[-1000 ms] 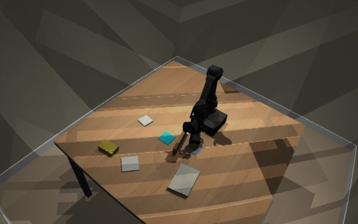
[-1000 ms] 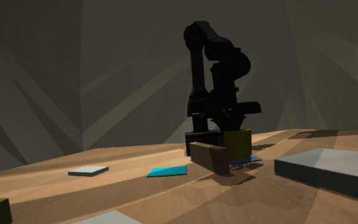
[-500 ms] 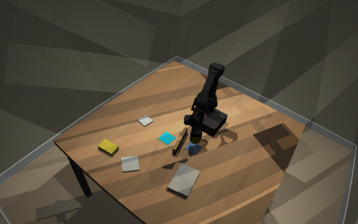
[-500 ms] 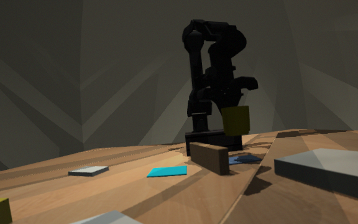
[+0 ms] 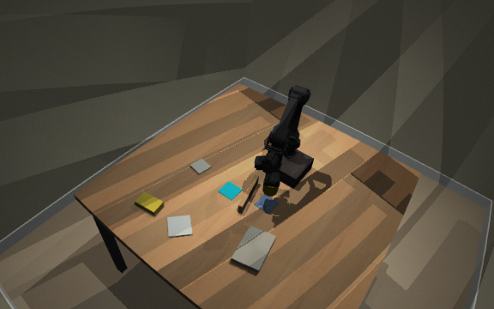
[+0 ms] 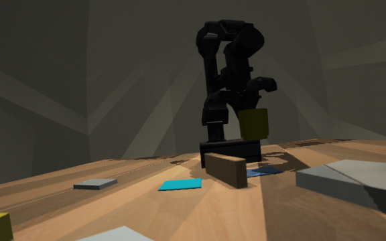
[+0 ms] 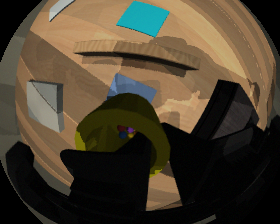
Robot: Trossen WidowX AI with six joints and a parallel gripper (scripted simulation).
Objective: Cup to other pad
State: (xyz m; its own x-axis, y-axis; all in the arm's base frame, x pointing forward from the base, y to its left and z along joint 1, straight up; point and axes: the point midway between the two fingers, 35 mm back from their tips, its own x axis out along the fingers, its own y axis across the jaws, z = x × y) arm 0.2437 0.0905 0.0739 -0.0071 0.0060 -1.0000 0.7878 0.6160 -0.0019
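My gripper tip is now 10 cm short of the cyan pad, 15 cm to the left of it and 12 cm above it. Round my gripper tip: wooden bar: 7 cm ahead, 6 cm to the right, 9 cm below; then cup: 2 cm ahead, 2 cm to the left; then blue pad: 3 cm ahead, 2 cm to the left, 12 cm below.
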